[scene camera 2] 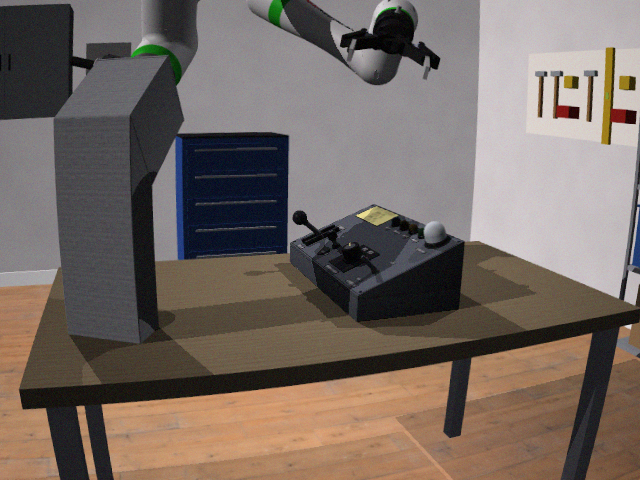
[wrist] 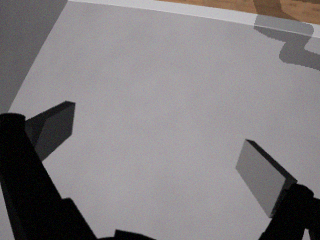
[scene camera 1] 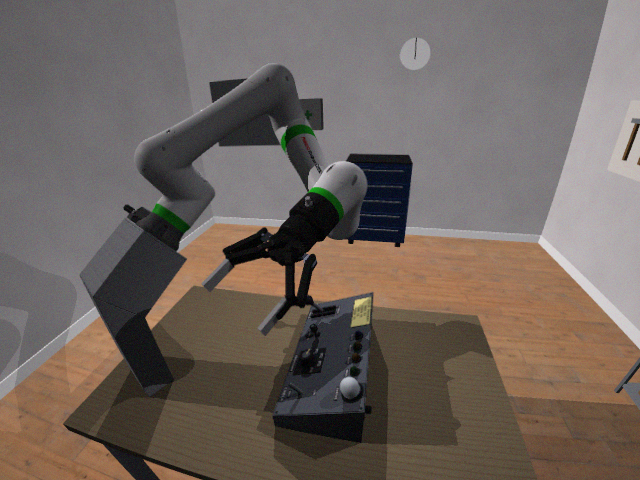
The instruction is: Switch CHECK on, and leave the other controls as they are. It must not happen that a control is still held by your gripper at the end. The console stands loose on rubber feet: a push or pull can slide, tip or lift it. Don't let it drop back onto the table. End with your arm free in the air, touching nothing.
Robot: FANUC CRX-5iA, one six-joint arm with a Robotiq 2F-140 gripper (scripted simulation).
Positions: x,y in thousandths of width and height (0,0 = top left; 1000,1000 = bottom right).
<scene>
my gripper: scene camera 2 607,132; wrist 495,573; scene camera 1 362,643
dark grey console: scene camera 2 657,566; scene camera 1 498,849; not seen in the wrist view (out of frame)
</scene>
